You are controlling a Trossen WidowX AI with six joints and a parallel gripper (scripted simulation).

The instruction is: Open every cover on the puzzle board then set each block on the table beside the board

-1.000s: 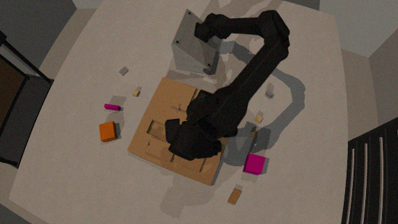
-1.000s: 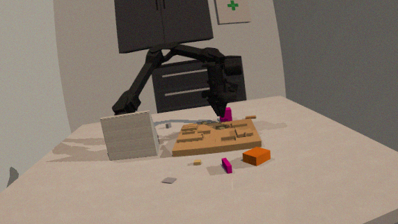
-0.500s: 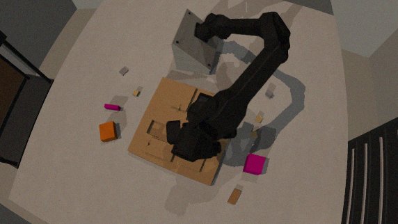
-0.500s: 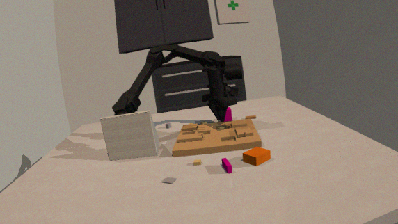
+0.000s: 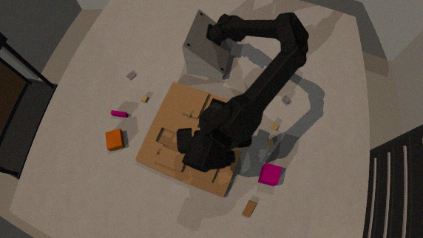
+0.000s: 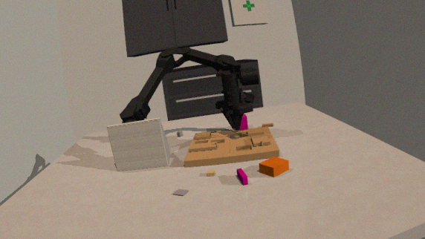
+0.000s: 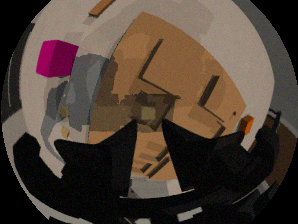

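My gripper tip is now 40 mm to the left of the tan puzzle board, 30 mm past it and 30 mm above it. Round my gripper tip: grey block: 220 mm to the left, 200 mm behind, 40 mm below; magenta cube: 170 mm to the left, 70 mm ahead, 20 mm below; brown tile: 170 mm ahead, 120 mm to the left, 40 mm below.
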